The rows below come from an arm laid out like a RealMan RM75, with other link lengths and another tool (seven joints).
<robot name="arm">
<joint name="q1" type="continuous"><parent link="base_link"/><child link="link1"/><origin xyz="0 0 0.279" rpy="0 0 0"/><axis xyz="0 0 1"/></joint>
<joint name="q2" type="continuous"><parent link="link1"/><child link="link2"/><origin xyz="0 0 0" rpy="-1.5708 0 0"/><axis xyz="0 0 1"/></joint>
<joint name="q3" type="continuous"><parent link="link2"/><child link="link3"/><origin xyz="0 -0.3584 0" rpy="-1.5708 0 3.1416"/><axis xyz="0 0 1"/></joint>
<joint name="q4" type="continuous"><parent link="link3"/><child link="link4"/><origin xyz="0 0 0" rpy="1.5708 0 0"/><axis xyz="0 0 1"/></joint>
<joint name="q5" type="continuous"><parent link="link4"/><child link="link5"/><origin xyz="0 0.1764 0" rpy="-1.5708 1.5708 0"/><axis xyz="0 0 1"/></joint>
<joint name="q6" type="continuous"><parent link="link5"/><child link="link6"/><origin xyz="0 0 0" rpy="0 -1.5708 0"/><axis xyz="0 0 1"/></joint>
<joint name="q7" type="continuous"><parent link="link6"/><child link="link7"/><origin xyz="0.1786 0 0" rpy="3.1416 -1.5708 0"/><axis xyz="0 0 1"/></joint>
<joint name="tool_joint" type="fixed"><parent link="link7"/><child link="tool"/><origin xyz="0.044 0.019 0.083" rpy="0.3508 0 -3.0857"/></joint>
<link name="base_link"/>
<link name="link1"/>
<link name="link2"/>
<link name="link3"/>
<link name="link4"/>
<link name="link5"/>
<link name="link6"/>
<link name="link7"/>
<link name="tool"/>
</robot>
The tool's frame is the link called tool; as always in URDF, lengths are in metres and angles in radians. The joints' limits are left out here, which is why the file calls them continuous.
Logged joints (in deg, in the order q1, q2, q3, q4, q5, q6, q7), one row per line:
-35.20 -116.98 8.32 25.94 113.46 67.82 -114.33
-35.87 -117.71 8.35 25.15 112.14 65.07 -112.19
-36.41 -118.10 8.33 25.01 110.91 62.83 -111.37
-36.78 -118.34 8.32 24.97 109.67 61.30 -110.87
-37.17 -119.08 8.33 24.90 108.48 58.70 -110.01
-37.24 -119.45 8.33 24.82 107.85 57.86 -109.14
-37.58 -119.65 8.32 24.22 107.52 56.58 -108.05
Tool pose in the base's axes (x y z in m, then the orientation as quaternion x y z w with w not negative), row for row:
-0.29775 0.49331 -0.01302 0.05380 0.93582 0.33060 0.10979
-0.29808 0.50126 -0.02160 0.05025 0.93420 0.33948 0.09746
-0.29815 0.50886 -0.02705 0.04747 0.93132 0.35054 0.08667
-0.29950 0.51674 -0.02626 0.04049 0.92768 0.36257 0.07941
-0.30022 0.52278 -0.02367 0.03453 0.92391 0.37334 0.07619
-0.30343 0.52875 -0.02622 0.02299 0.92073 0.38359 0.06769
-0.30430 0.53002 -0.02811 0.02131 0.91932 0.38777 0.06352
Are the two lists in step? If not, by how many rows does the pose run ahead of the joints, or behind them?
The pose runs 1 row behind the joints: the pose in row i belongs to the joints in row i - 1.
